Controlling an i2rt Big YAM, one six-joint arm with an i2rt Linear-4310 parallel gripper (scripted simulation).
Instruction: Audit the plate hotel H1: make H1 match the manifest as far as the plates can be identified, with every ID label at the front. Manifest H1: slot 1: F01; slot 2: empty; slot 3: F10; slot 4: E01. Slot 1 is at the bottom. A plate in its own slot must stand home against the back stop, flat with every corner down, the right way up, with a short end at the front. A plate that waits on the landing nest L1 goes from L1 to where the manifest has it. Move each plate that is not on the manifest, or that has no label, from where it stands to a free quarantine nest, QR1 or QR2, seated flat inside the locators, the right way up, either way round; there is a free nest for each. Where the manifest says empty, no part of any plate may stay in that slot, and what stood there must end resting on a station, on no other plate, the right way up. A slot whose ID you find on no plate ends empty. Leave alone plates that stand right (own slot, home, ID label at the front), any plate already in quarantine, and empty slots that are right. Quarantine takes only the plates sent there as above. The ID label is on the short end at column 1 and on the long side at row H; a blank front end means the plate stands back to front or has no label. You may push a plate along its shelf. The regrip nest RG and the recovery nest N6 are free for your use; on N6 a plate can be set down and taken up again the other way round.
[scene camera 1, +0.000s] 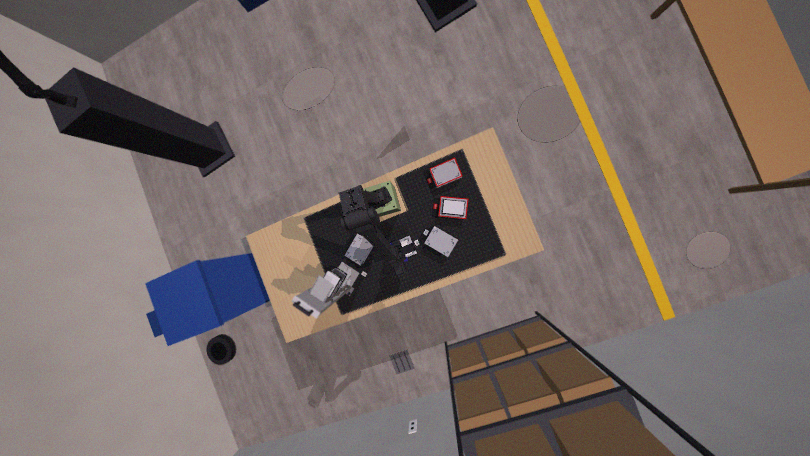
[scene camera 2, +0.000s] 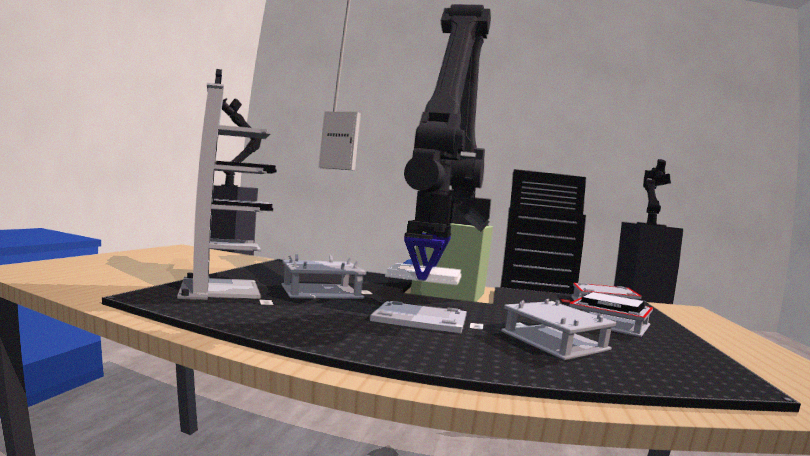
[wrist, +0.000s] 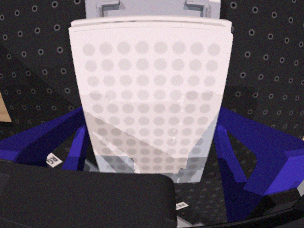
Labels:
My gripper (scene camera 2: 425, 276) is 0.80 m from the lens. A white well plate (scene camera 2: 438, 275) is 0.75 m from the lens.

